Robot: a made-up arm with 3 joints. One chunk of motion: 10 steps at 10 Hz.
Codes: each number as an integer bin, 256 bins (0 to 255) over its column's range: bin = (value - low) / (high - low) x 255, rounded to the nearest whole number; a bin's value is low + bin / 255 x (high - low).
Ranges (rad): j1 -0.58..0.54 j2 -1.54..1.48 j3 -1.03..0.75
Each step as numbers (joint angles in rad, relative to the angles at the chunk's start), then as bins.
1 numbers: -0.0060 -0.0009 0.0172
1 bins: 131 130 150
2 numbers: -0.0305 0.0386 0.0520
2 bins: 125 133 155
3 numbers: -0.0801 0.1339 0.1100
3 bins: 114 141 163
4 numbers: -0.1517 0.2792 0.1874
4 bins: 98 154 174
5 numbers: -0.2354 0.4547 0.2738
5 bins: 78 168 187
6 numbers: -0.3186 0.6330 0.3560
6 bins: 60 183 199
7 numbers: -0.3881 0.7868 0.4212
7 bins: 44 196 208
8 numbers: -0.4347 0.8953 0.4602
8 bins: 33 206 213
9 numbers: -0.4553 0.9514 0.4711
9 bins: 28 210 215
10 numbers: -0.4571 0.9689 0.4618
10 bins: 28 212 214
